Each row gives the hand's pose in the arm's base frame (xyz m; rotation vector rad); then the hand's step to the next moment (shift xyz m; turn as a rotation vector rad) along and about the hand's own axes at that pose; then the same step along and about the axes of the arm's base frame.
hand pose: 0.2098 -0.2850 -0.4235 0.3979 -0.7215 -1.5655
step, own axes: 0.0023 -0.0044 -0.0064 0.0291 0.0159 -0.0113
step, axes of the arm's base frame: 0.0004 -0.0036 -0.0072 0.0153 -0.0308 0.0067
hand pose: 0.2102 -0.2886 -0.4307 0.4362 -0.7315 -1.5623
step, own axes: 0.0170 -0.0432 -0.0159 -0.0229 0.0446 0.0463
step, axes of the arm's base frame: -0.0236 -0.0197 -0.0383 0.0053 0.0314 0.0604
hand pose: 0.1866 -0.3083 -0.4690 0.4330 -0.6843 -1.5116
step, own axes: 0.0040 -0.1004 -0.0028 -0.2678 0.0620 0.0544
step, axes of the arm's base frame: -0.0745 -0.0082 -0.0670 0.0305 0.2752 0.0434
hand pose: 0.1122 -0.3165 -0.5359 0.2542 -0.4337 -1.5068
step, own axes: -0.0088 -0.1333 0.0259 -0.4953 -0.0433 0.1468
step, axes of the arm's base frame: -0.1316 0.0037 -0.0342 -0.1061 0.5045 0.0548
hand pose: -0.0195 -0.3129 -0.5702 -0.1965 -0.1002 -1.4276
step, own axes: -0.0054 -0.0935 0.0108 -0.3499 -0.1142 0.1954
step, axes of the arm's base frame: -0.0927 -0.0048 0.0166 -0.1531 0.3634 0.1348
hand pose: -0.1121 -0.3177 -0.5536 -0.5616 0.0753 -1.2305
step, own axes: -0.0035 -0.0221 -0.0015 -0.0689 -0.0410 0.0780
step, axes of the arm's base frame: -0.0210 -0.0022 0.0077 -0.0324 0.0820 0.0689
